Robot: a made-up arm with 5 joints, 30 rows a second.
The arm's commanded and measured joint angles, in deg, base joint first. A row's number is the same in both.
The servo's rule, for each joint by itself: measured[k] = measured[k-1] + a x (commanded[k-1-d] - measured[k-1]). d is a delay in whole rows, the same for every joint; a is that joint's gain. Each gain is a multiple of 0.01, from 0.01 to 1. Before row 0 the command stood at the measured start. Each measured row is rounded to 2 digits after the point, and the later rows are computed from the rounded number. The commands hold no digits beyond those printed.
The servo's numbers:
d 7
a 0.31 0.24 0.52 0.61 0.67
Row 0, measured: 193.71 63.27 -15.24 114.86 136.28
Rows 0 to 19, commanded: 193.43 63.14 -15.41 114.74 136.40; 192.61 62.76 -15.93 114.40 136.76; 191.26 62.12 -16.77 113.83 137.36; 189.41 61.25 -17.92 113.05 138.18; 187.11 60.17 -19.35 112.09 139.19; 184.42 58.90 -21.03 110.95 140.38; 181.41 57.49 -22.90 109.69 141.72; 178.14 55.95 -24.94 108.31 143.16; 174.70 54.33 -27.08 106.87 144.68; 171.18 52.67 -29.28 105.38 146.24; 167.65 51.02 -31.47 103.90 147.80; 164.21 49.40 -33.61 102.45 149.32; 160.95 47.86 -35.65 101.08 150.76; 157.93 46.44 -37.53 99.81 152.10; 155.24 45.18 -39.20 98.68 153.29; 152.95 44.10 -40.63 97.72 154.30; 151.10 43.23 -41.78 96.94 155.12; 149.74 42.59 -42.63 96.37 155.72; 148.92 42.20 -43.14 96.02 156.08; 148.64 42.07 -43.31 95.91 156.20
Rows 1 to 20, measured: 193.71 63.27 -15.24 114.86 136.28; 193.71 63.27 -15.24 114.86 136.28; 193.71 63.27 -15.24 114.86 136.28; 193.71 63.27 -15.24 114.86 136.28; 193.71 63.27 -15.24 114.86 136.28; 193.71 63.27 -15.24 114.86 136.28; 193.71 63.27 -15.24 114.86 136.28; 193.62 63.24 -15.33 114.79 136.36; 193.31 63.12 -15.64 114.55 136.63; 192.67 62.88 -16.23 114.11 137.12; 191.66 62.49 -17.11 113.46 137.83; 190.25 61.93 -18.27 112.62 138.74; 188.44 61.20 -19.71 111.60 139.84; 186.26 60.31 -21.37 110.43 141.10; 183.74 59.26 -23.23 109.14 142.48; 180.94 58.08 -25.23 107.76 143.95; 177.91 56.78 -27.34 106.31 145.48; 174.73 55.40 -29.49 104.84 147.03; 171.47 53.96 -31.63 103.38 148.56; 168.21 52.50 -33.72 101.98 150.03
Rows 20 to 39, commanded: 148.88 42.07 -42.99 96.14 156.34; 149.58 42.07 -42.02 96.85 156.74; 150.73 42.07 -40.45 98.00 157.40; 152.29 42.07 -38.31 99.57 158.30; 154.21 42.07 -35.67 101.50 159.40; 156.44 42.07 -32.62 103.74 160.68; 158.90 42.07 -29.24 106.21 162.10; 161.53 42.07 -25.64 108.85 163.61; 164.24 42.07 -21.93 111.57 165.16; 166.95 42.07 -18.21 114.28 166.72; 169.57 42.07 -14.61 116.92 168.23; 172.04 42.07 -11.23 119.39 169.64; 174.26 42.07 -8.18 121.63 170.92; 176.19 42.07 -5.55 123.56 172.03; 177.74 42.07 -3.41 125.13 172.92; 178.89 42.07 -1.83 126.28 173.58; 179.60 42.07 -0.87 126.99 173.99; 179.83 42.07 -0.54 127.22 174.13; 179.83 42.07 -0.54 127.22 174.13; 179.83 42.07 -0.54 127.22 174.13
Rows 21 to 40, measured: 165.02 51.05 -35.70 100.66 151.42; 161.99 49.64 -37.52 99.45 152.67; 159.19 48.31 -39.14 98.39 153.76; 156.68 47.09 -40.51 97.51 154.67; 154.53 46.01 -41.61 96.81 155.37; 152.79 45.10 -42.41 96.33 155.85; 151.50 44.37 -42.88 96.07 156.08; 150.69 43.82 -42.94 96.11 156.25; 150.35 43.40 -42.46 96.56 156.58; 150.47 43.08 -41.41 97.44 157.13; 151.03 42.84 -39.80 98.74 157.91; 152.02 42.66 -37.65 100.42 158.91; 153.39 42.52 -35.03 102.45 160.10; 155.10 42.41 -32.02 104.74 161.44; 157.09 42.33 -28.70 107.25 162.89; 159.31 42.27 -25.18 109.89 164.41; 161.68 42.22 -21.56 112.57 165.96; 164.13 42.18 -17.95 115.22 167.48; 166.58 42.15 -14.46 117.76 168.93; 168.96 42.13 -11.19 120.12 170.26
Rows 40 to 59, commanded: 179.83 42.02 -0.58 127.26 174.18; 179.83 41.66 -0.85 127.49 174.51; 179.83 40.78 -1.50 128.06 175.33; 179.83 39.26 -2.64 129.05 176.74; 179.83 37.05 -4.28 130.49 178.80; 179.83 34.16 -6.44 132.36 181.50; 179.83 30.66 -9.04 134.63 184.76; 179.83 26.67 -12.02 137.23 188.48; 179.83 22.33 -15.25 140.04 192.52; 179.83 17.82 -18.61 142.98 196.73; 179.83 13.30 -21.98 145.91 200.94; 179.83 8.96 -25.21 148.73 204.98; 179.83 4.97 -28.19 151.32 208.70; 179.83 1.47 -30.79 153.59 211.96; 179.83 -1.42 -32.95 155.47 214.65; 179.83 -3.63 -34.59 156.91 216.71; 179.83 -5.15 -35.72 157.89 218.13; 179.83 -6.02 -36.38 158.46 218.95; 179.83 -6.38 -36.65 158.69 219.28; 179.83 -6.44 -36.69 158.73 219.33
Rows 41 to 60, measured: 171.20 42.12 -8.26 122.22 171.45; 173.23 42.11 -5.74 124.00 172.43; 174.98 42.10 -3.71 125.39 173.20; 176.41 42.09 -2.23 126.37 173.73; 177.47 42.09 -1.35 126.89 174.00; 178.20 42.09 -0.93 127.09 174.09; 178.71 42.09 -0.73 127.17 174.12; 179.06 42.07 -0.65 127.22 174.16; 179.30 41.97 -0.75 127.38 174.39; 179.46 41.68 -1.14 127.79 175.02; 179.57 41.10 -1.92 128.56 176.17; 179.65 40.13 -3.15 129.74 177.93; 179.71 38.70 -4.86 131.34 180.32; 179.75 36.77 -7.03 133.35 183.29; 179.77 34.35 -9.62 135.72 186.77; 179.79 31.47 -12.55 138.36 190.62; 179.80 28.19 -15.70 141.18 194.71; 179.81 24.62 -18.97 144.07 198.88; 179.82 20.86 -22.21 146.91 202.97; 179.82 17.05 -25.32 149.60 206.81
